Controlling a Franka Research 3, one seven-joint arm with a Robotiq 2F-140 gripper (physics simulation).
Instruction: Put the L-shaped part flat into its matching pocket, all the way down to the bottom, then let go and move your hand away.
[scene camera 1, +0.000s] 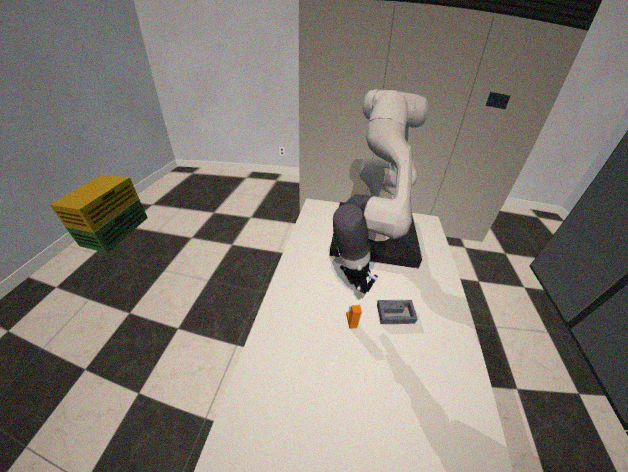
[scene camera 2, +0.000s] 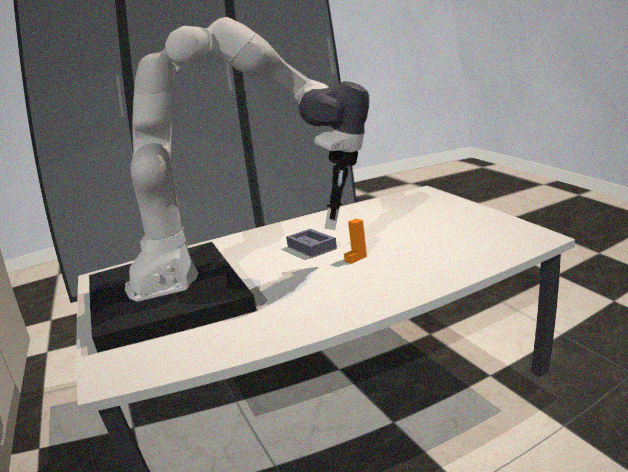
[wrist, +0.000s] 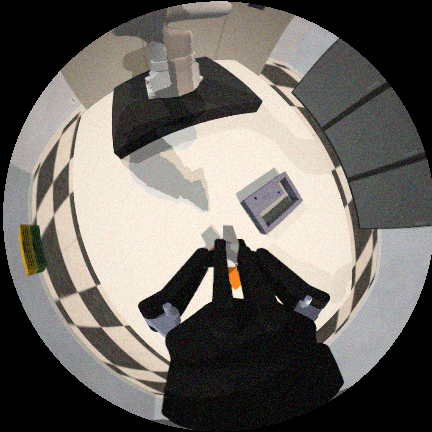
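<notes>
The orange L-shaped part stands upright on the white table, its long arm pointing up and its short foot low on the side toward the robot base. In the wrist view it is mostly hidden behind the fingers. The grey tray with the L-shaped pocket lies flat beside it, apart from it, and the pocket holds no part. My gripper is shut with nothing between its fingers. It hangs above the table near the part, toward the robot base, touching neither part nor tray.
The black base plate carries the arm at the back of the white table. Yellow and green crates stand off the table, and a dark cabinet stands on the other side.
</notes>
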